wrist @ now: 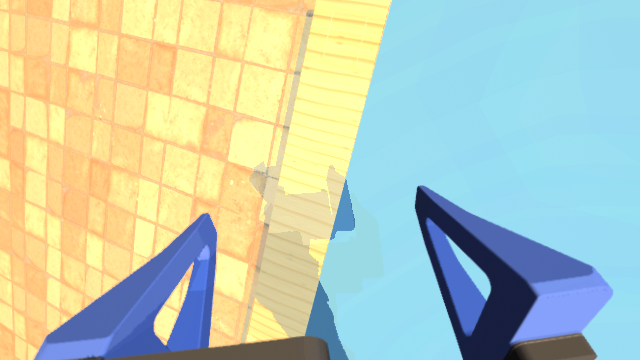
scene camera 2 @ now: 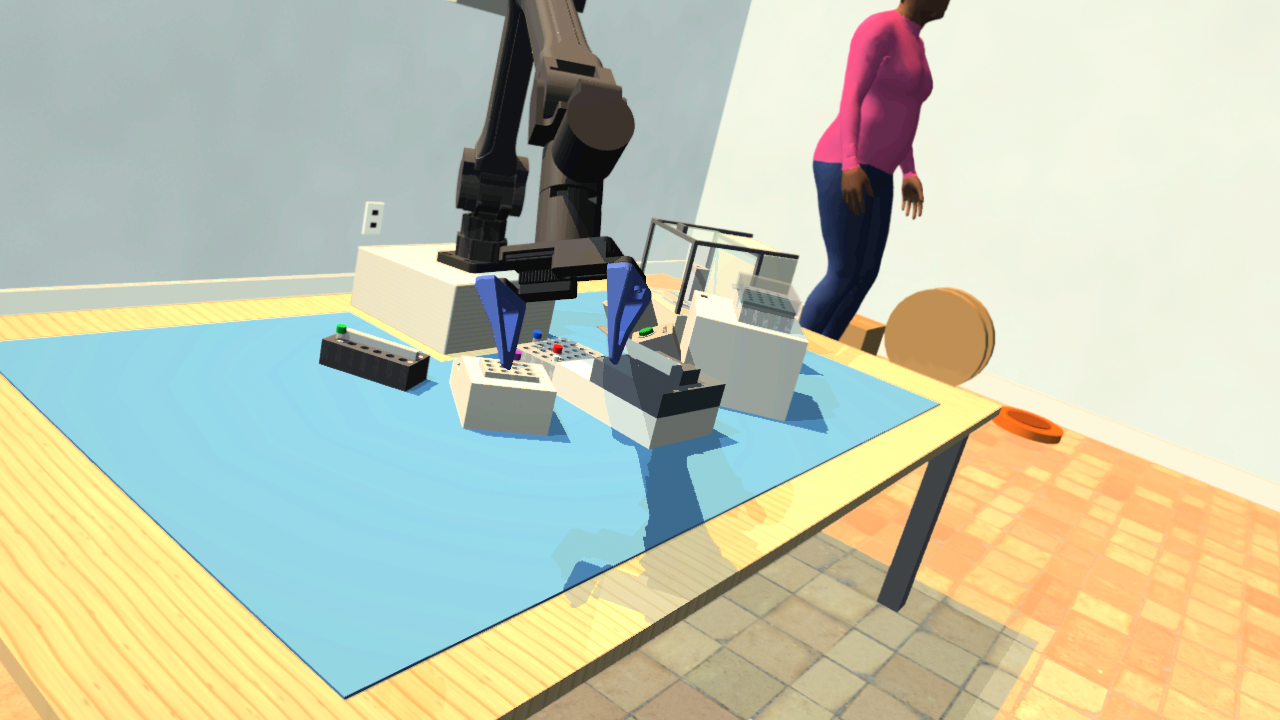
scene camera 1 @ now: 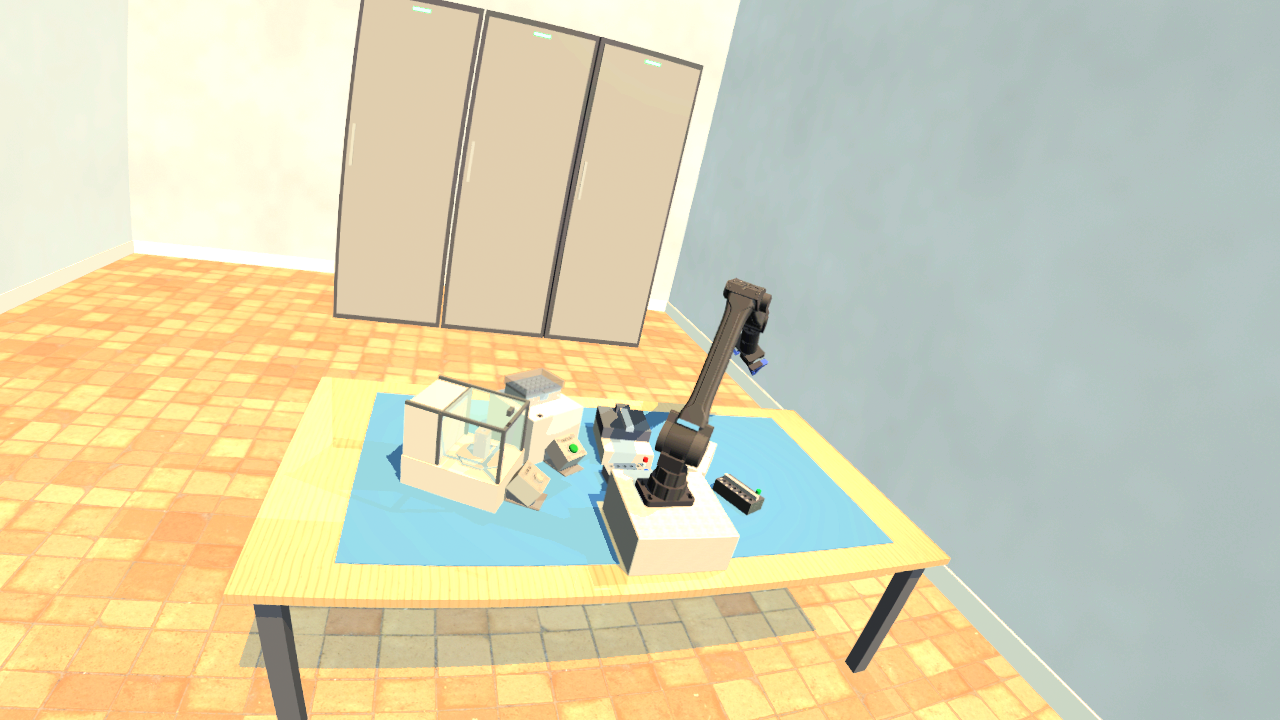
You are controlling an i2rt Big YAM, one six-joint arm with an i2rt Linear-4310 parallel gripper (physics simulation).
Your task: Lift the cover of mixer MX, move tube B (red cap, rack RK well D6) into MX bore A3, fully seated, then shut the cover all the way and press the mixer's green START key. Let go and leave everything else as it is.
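Pixels of known places: gripper, fingertip midpoint: [wrist: 314, 209] [scene camera 2: 558, 365] [scene camera 1: 745, 364]; arm's base, link origin: [scene camera 2: 478, 265] [scene camera 1: 663, 494].
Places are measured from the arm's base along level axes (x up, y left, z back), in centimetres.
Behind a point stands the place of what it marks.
Tube B's red cap [scene camera 1: 645, 460] {y -5.1, x -5.5, z -22.8 cm} [scene camera 2: 556, 348] {y -5.9, x -5.4, z -23.5 cm} shows in a grey-white rack with rows of holes [scene camera 2: 577, 351] {y 2.9, x -7.8, z -21.2 cm}; its well cannot be read. A tall white machine [scene camera 1: 562, 418] {y 16.7, x 1.2, z -32.4 cm} [scene camera 2: 747, 358] {y 15.2, x -1.9, z -44.5 cm}, apparently mixer MX, carries a grey bored block [scene camera 1: 534, 385] [scene camera 2: 767, 304] {y 17.6, x 6.8, z -44.2 cm} under a clear cover that looks down. Bore A3 cannot be made out. A green key [scene camera 1: 573, 448] {y 14.5, x -3.7, z -25.5 cm} [scene camera 2: 646, 331] {y 13.4, x -3.6, z -26.6 cm} sits on the tilted panel beside it. My gripper [scene camera 1: 751, 360] {y -50.6, x 11.0, z -56.3 cm} [scene camera 2: 562, 362] {y -50.6, x 11.0, z -56.3 cm} [wrist: 314, 209] {y -50.6, x 11.0, z -56.3 cm} is open and empty, high above the table edge, away from rack and mixer.
A dark-topped device [scene camera 1: 617, 422] {y -1.3, x -2.6, z -38.0 cm} [scene camera 2: 662, 394] {y -11.8, x -2.7, z -45.9 cm} stands between rack and mixer. A small white block [scene camera 2: 507, 407] {y -26.6, x -7.2, z -32.9 cm} and a black rack [scene camera 1: 738, 494] {y -27.0, x -7.0, z -8.2 cm} [scene camera 2: 371, 360] {y -31.5, x -7.8, z -12.9 cm} with a green cap are nearby. A glass-walled balance [scene camera 1: 452, 474] {y 45.8, x -3.7, z -13.0 cm} stands beyond the mixer. A person [scene camera 2: 881, 98] stands behind the table.
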